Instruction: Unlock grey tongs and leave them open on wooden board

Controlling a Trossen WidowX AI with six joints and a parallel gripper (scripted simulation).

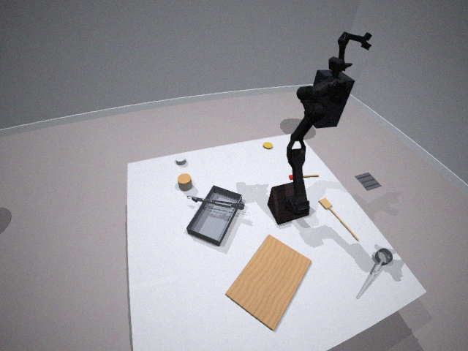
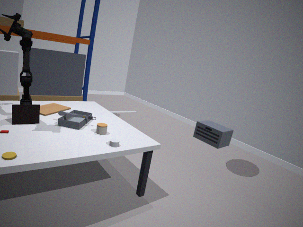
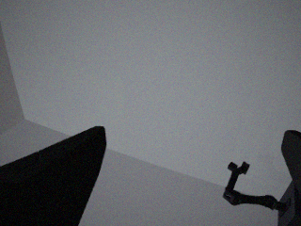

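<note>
Right now my gripper tip is 680 mm above the grey roasting tin, 580 mm short of it and 90 mm to the right of it. Round my gripper tip: yellow disc 700 mm below, 420 mm to the right, 100 mm ahead; then wooden board 700 mm below, 470 mm to the left, 410 mm ahead; then red spatula 700 mm below, 80 mm to the right.
</note>
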